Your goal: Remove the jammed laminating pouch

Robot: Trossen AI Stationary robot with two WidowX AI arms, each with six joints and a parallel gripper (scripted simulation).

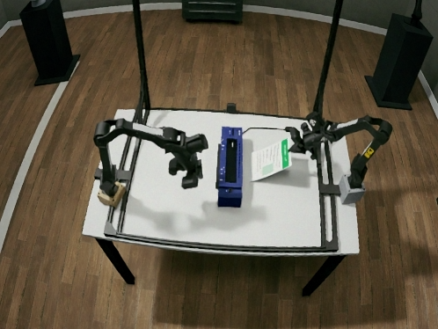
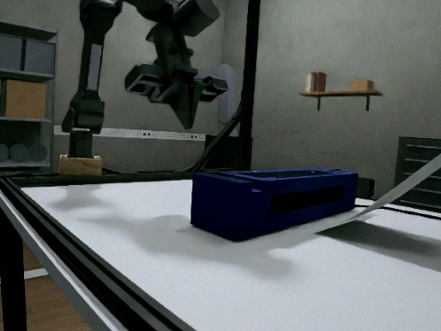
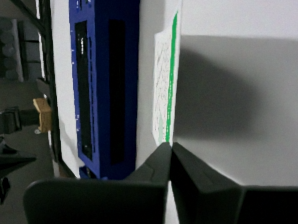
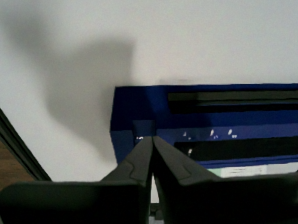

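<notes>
Right now my left hand is 24 cm past the plug, 15 cm above it and 5 cm to the right of it.
</notes>
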